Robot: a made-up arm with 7 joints. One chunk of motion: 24 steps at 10 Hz.
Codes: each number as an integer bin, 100 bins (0 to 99) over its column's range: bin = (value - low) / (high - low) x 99, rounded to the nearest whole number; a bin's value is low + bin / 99 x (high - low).
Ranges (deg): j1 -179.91..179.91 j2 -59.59..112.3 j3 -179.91..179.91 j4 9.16..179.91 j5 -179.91..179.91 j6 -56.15..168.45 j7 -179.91..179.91
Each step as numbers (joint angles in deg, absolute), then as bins.
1 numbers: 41.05 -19.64 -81.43 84.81 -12.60 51.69 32.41
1 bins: 61 23 27 44 46 48 58
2 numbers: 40.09 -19.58 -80.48 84.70 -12.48 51.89 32.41
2 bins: 61 23 27 44 46 48 58
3 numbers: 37.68 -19.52 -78.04 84.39 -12.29 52.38 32.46
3 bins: 60 23 28 44 46 48 58
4 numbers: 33.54 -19.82 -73.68 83.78 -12.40 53.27 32.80
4 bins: 59 23 29 43 46 48 59
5 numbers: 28.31 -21.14 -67.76 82.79 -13.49 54.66 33.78
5 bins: 57 22 31 43 46 49 59
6 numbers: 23.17 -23.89 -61.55 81.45 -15.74 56.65 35.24
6 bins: 56 21 33 42 45 50 59
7 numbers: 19.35 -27.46 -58.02 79.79 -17.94 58.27 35.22
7 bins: 55 19 34 41 45 50 59
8 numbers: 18.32 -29.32 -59.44 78.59 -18.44 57.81 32.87
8 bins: 55 17 33 40 44 50 59
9 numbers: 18.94 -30.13 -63.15 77.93 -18.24 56.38 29.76
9 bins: 55 17 32 40 44 50 58
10 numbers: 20.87 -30.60 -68.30 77.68 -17.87 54.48 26.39
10 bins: 55 17 31 40 45 49 57
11 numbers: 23.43 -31.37 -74.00 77.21 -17.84 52.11 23.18
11 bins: 56 16 29 39 45 48 56
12 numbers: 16.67 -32.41 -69.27 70.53 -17.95 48.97 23.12
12 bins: 54 16 30 36 45 46 56
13 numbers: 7.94 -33.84 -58.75 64.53 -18.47 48.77 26.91
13 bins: 52 15 33 32 44 46 57
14 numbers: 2.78 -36.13 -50.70 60.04 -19.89 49.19 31.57
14 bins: 50 14 36 29 44 46 58
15 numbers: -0.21 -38.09 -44.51 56.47 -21.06 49.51 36.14
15 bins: 49 12 37 27 44 47 59
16 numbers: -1.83 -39.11 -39.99 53.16 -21.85 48.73 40.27
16 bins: 49 12 38 26 43 46 61
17 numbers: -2.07 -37.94 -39.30 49.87 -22.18 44.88 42.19
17 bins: 49 12 39 24 43 45 61
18 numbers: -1.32 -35.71 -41.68 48.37 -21.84 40.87 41.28
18 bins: 49 14 38 23 43 43 61
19 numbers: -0.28 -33.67 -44.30 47.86 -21.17 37.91 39.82
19 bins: 49 15 37 22 44 41 60
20 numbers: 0.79 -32.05 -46.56 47.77 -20.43 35.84 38.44
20 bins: 50 16 37 22 44 41 60
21 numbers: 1.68 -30.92 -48.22 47.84 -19.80 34.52 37.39
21 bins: 50 17 36 22 44 40 60
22 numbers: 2.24 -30.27 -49.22 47.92 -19.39 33.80 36.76
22 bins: 50 17 36 22 44 40 60
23 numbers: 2.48 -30.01 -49.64 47.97 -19.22 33.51 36.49
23 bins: 50 17 36 23 44 40 60
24 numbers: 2.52 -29.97 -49.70 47.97 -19.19 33.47 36.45
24 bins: 50 17 36 23 44 40 60
